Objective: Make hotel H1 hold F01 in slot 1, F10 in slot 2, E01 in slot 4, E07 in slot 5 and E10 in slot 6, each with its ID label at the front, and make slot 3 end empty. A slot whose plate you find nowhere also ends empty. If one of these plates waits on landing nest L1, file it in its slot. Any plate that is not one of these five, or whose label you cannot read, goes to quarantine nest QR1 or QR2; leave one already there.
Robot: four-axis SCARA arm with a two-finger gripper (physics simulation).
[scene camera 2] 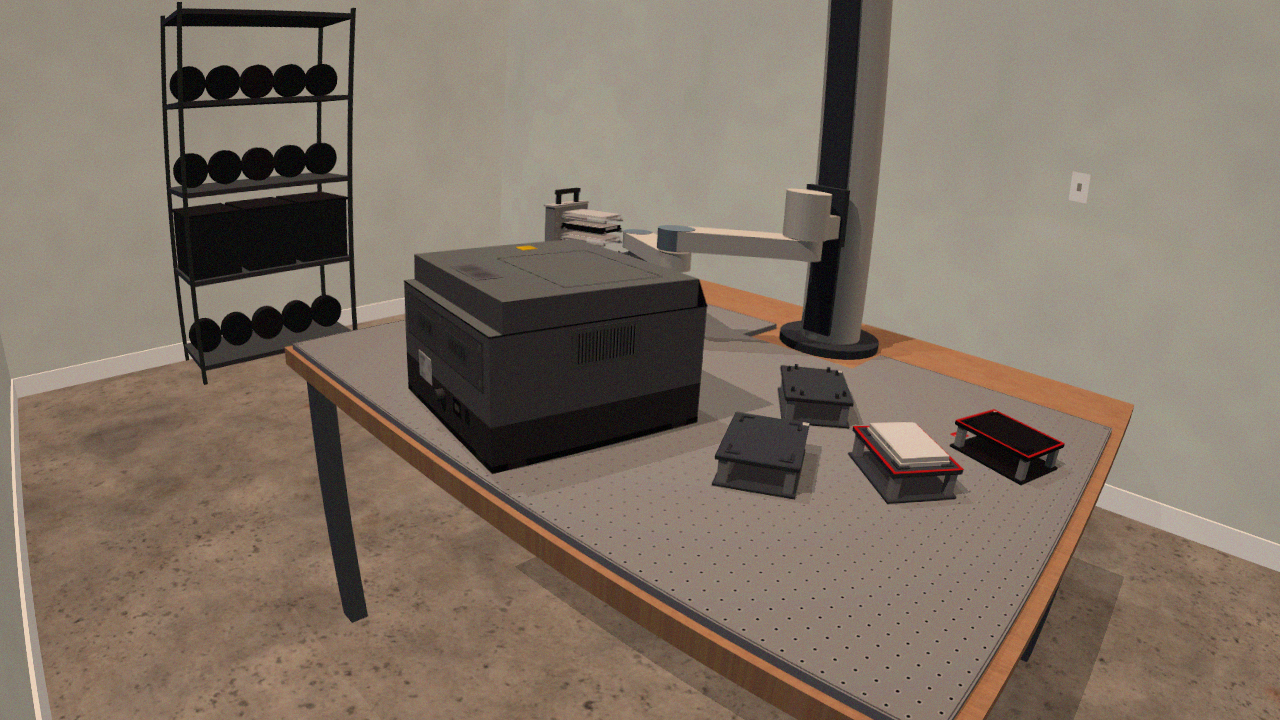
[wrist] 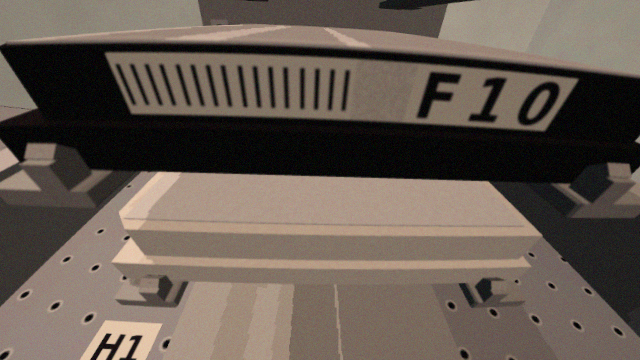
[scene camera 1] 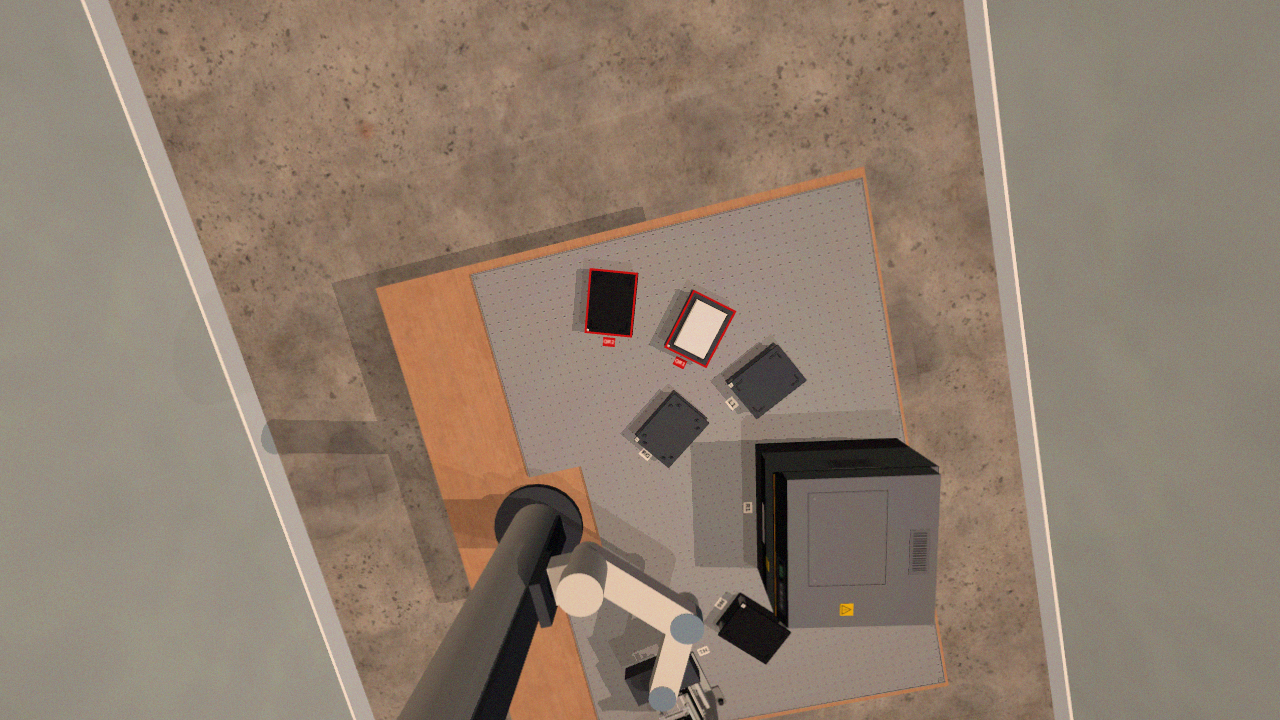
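Note:
In the wrist view a black-edged plate (wrist: 320,107) shows its F10 label at the front, on a pair of brackets. Just below it a pale plate (wrist: 330,205) rests on the lowest brackets; its front face shows no label. The tag (wrist: 120,345) reads H1. Hotel H1 (scene camera 2: 553,223) stands behind the grey machine, with pale and black plates (scene camera 2: 590,216). My gripper (scene camera 1: 689,702) is at the hotel, open and empty; its fingers do not show clearly in the wrist view. Red-rimmed QR1 (scene camera 1: 674,342) (scene camera 2: 895,468) holds a pale plate (scene camera 1: 700,328) (scene camera 2: 908,442). QR2 (scene camera 1: 611,302) (scene camera 2: 1008,432) is empty.
Two dark nests (scene camera 1: 765,380) (scene camera 1: 671,428) stand between the quarantine nests and the big grey machine (scene camera 1: 845,546) (scene camera 2: 554,340). A black nest (scene camera 1: 753,628) stands beside the machine near the hotel. Another dark nest (scene camera 1: 640,677) is partly under the arm. I cannot tell which is L1.

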